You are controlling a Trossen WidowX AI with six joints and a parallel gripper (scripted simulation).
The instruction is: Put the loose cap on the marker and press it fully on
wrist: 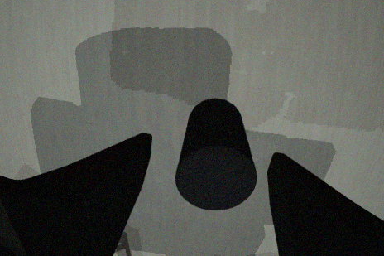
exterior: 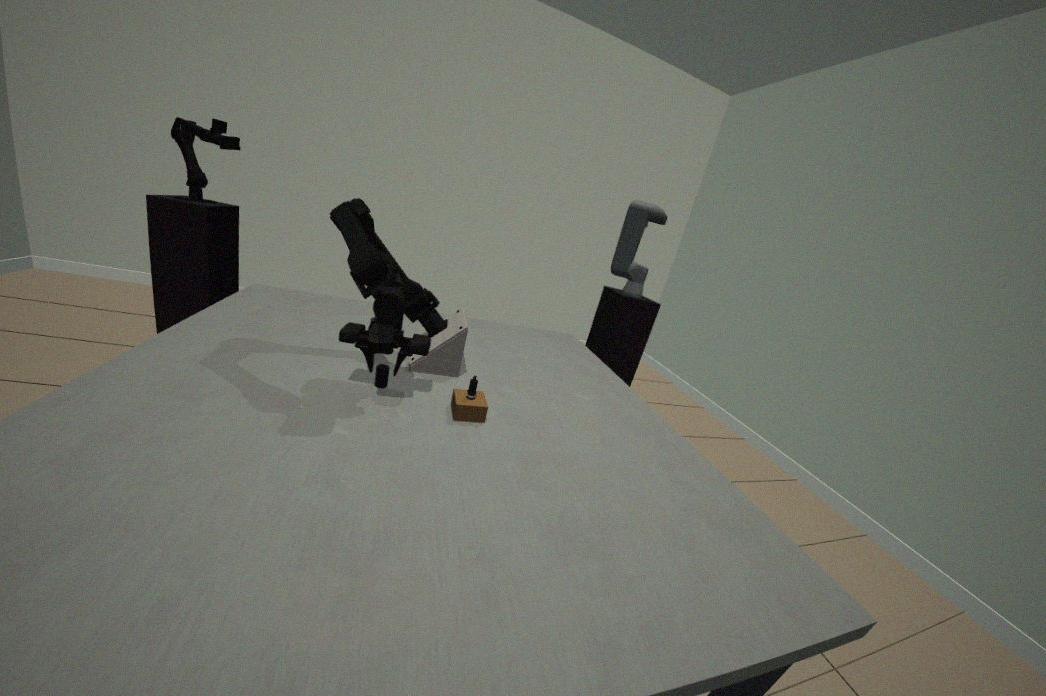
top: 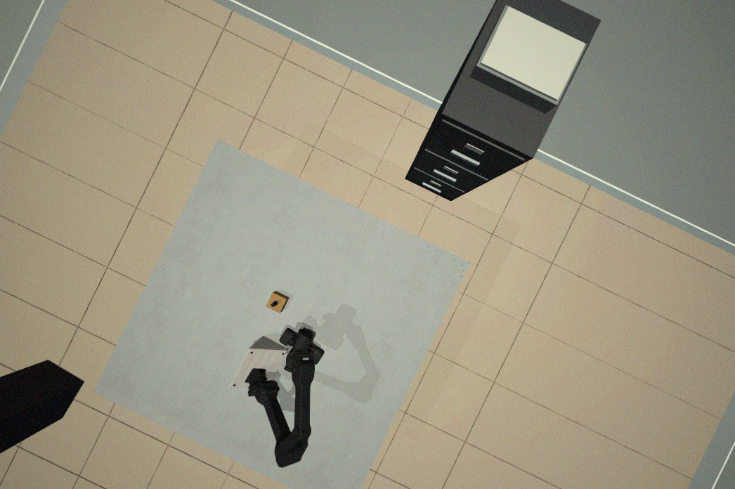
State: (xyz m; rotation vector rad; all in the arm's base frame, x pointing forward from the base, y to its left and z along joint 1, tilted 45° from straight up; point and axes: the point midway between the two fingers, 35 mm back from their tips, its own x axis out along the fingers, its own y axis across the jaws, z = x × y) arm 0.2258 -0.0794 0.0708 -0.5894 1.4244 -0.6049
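My gripper tip is 10 mm above the marker cap.
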